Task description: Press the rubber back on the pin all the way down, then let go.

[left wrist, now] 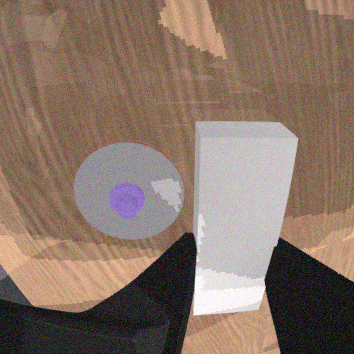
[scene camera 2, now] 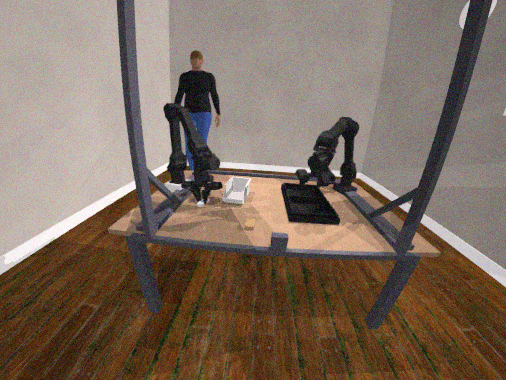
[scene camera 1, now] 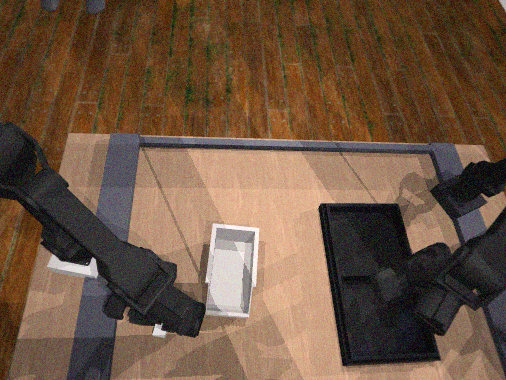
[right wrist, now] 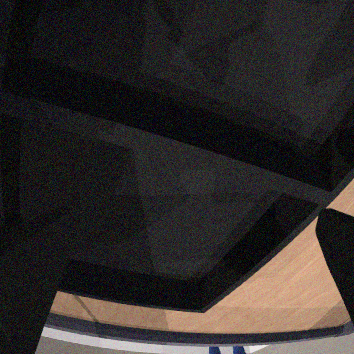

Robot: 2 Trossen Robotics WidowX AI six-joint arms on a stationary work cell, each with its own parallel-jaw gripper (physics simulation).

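Frame: origin at the left arm's base, x ahead, y left, z up, level; centimetres.
Seen in the pictures: left gripper, fingertip midpoint: (left wrist: 229,245) (scene camera 2: 202,203) (scene camera 1: 163,324); right gripper, fingertip midpoint: (scene camera 2: 308,188) (scene camera 1: 386,269) (right wrist: 200,222); left arm's base at its link origin: (scene camera 2: 177,181) (scene camera 1: 79,249); right arm's base at its link origin: (scene camera 2: 345,185) (scene camera 1: 462,193).
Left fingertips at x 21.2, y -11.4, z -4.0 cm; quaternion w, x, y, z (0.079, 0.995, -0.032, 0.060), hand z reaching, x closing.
Pixels of each thing's middle, then the offset from my left fingertips to it. "spot": a spot on its surface instead.
- rubber at the middle of its body: (left wrist: 233,232) (scene camera 1: 163,319) (scene camera 2: 203,202) dy +1.0, dx +0.0, dz +0.5 cm
- grey round base at the middle of its body: (left wrist: 126,201) dy +2.3, dx -3.3, dz +0.3 cm
- purple pin at the middle of its body: (left wrist: 126,203) dy +2.3, dx -3.3, dz +0.4 cm
- black tray at the middle of its body: (right wrist: 187,132) (scene camera 1: 374,275) (scene camera 2: 305,199) dy +19.3, dx +45.3, dz +1.7 cm
- white open bin at the middle of its body: (scene camera 1: 231,271) (scene camera 2: 237,190) dy +13.2, dx +12.0, dz +3.4 cm
- small tan block at the middle of its body: (scene camera 2: 250,224) dy -9.2, dx +25.2, dz +0.5 cm
- white piece at a spot on its surface: (scene camera 1: 78,268) (scene camera 2: 175,184) spot: dy +7.3, dx -19.8, dz +4.0 cm
My left gripper (scene camera 1: 162,327) (scene camera 2: 202,197) (left wrist: 229,245) is shut on the rubber (scene camera 1: 159,331) (scene camera 2: 201,203) (left wrist: 242,197), a white oblong block that stands upright between the black fingers, low over the table. In the left wrist view a grey round base (left wrist: 105,175) with a purple pin (left wrist: 126,200) in its middle sits on the table just left of the rubber. The rubber is beside the pin, not over it. My right gripper (scene camera 1: 388,283) (scene camera 2: 302,176) (right wrist: 200,222) is open and empty above the black tray (scene camera 1: 330,264) (scene camera 2: 289,205) (right wrist: 246,246).
A white open bin (scene camera 1: 213,256) (scene camera 2: 246,185) stands just right of the left gripper. A small tan block (scene camera 2: 249,224) lies near the table's front edge. A white piece (scene camera 1: 78,268) (scene camera 2: 172,185) lies by the left arm's base. A person (scene camera 2: 196,98) stands behind the table.
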